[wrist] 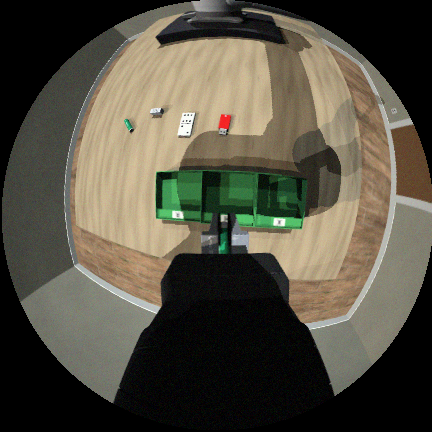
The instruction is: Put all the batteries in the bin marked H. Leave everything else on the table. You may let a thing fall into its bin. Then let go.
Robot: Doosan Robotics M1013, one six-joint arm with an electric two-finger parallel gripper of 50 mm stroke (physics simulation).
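Places are measured from the arm's base along level axes (x left, y back, z up), in metres.
Pixels of known places: gripper, between the fingertips: (223,222).
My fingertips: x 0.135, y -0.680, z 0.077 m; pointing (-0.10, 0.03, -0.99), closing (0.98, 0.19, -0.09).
For each thing: its top centre in the pictures, then the offset to it from my fingertips. "spot": a spot on its surface instead. Level surfaces: height alone.
- green three-part bin, centre of its top: (227,197) dz -0.073, dx -0.003, dy +0.020 m
- left compartment, a spot on its surface: (177,214) spot: dz -0.084, dx -0.082, dy -0.024 m
- right compartment, a spot on its surface: (279,222) spot: dz -0.077, dx +0.086, dy -0.002 m
- second green battery, centre of its top: (126,124) dz -0.102, dx -0.256, dy +0.149 m
- grey block, centre of its top: (154,109) dz -0.097, dx -0.181, dy +0.176 m
- white domino, centre of its top: (185,123) dz -0.105, dx -0.107, dy +0.144 m
- red USB stick, centre of its top: (223,123) dz -0.105, dx -0.035, dy +0.149 m
- table, height of its surface: dz -0.112 m
My gripper (223,222) is shut on a green battery (224,244), which shows between the fingers. The fingertips overlap the front wall of the middle compartment of the green three-part bin (245,220); the height above it is hard to judge. White labels mark the left compartment (177,214) and the right compartment (279,222). The middle label is partly hidden behind the fingertips. The letters are too small to read with certainty. A second green battery (128,125) lies on the table at the far left.
A small white and grey block (156,111), a white domino (186,124) and a red USB stick (225,124) lie on the table (200,70) beyond the bin. The dark robot base (220,33) stands at the top. Arm shadows cross the right side.
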